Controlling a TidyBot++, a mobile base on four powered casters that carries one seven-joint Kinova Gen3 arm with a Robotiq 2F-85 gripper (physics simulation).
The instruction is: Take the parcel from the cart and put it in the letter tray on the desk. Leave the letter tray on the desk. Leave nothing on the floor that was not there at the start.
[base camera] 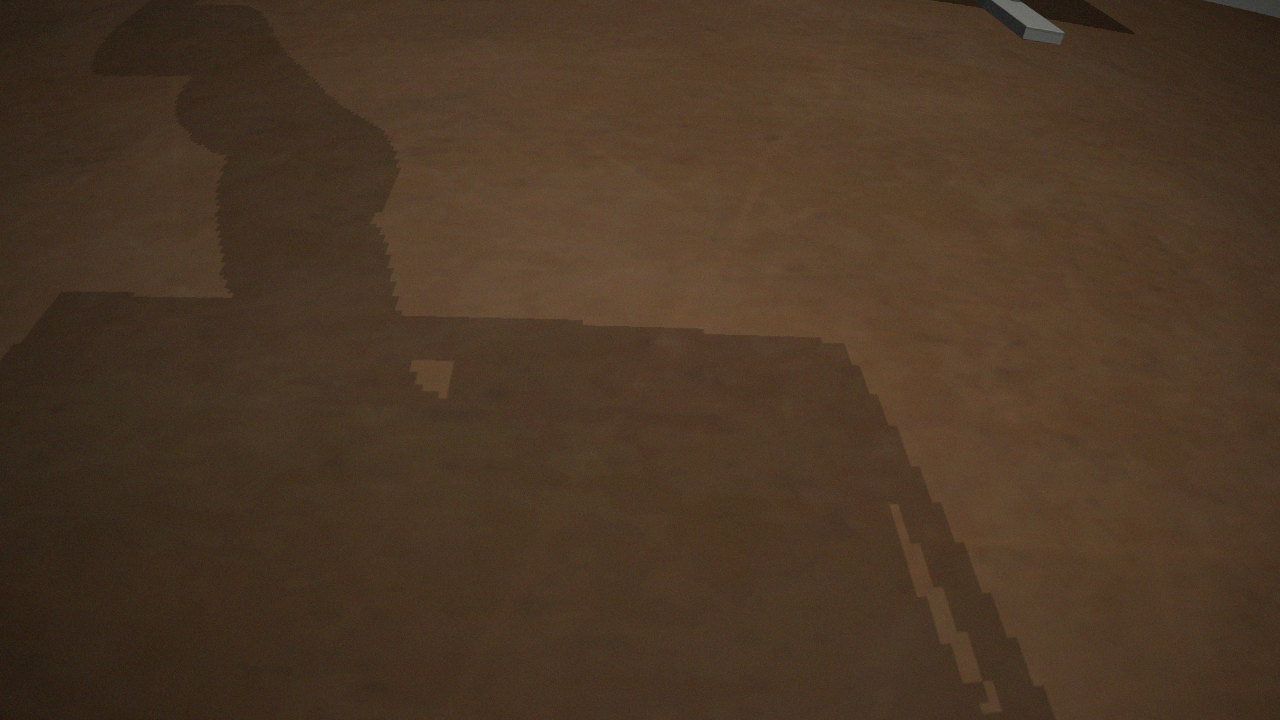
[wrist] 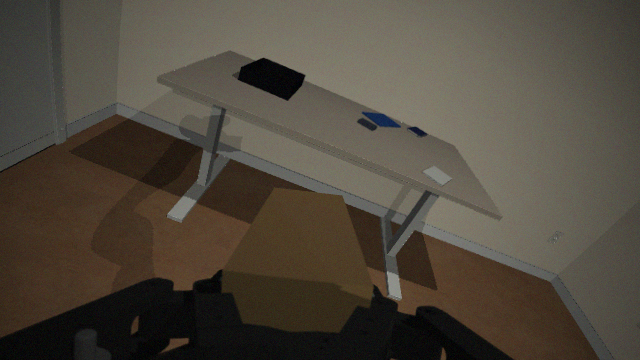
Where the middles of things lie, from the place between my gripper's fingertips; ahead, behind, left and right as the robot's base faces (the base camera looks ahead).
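The brown cardboard parcel (wrist: 299, 267) is where I look first, and my gripper is 1 cm short of it. As for the black letter tray (wrist: 269, 76), it is far below my hand, and it is also a long way to the left of it and well ahead of it.
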